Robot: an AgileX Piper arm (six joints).
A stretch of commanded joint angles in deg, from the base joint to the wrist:
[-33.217, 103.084, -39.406, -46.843, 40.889, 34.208]
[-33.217, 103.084, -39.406, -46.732, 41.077, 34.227]
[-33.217, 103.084, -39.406, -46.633, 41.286, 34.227]
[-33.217, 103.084, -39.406, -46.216, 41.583, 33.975]
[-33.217, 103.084, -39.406, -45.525, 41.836, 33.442]
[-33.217, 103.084, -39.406, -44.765, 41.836, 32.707]
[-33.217, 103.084, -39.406, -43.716, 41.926, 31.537]
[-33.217, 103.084, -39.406, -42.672, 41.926, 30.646]
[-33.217, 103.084, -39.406, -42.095, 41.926, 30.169]
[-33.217, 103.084, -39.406, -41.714, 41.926, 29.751]
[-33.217, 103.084, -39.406, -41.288, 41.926, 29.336]
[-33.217, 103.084, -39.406, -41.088, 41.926, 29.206]
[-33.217, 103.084, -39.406, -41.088, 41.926, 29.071]
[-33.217, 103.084, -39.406, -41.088, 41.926, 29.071]
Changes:
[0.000, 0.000, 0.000, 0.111, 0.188, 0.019]
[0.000, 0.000, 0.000, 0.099, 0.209, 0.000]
[0.000, 0.000, 0.000, 0.417, 0.297, -0.252]
[0.000, 0.000, 0.000, 0.691, 0.253, -0.533]
[0.000, 0.000, 0.000, 0.760, 0.000, -0.735]
[0.000, 0.000, 0.000, 1.049, 0.090, -1.170]
[0.000, 0.000, 0.000, 1.044, 0.000, -0.891]
[0.000, 0.000, 0.000, 0.577, 0.000, -0.477]
[0.000, 0.000, 0.000, 0.381, 0.000, -0.418]
[0.000, 0.000, 0.000, 0.426, 0.000, -0.415]
[0.000, 0.000, 0.000, 0.200, 0.000, -0.130]
[0.000, 0.000, 0.000, 0.000, 0.000, -0.135]
[0.000, 0.000, 0.000, 0.000, 0.000, 0.000]

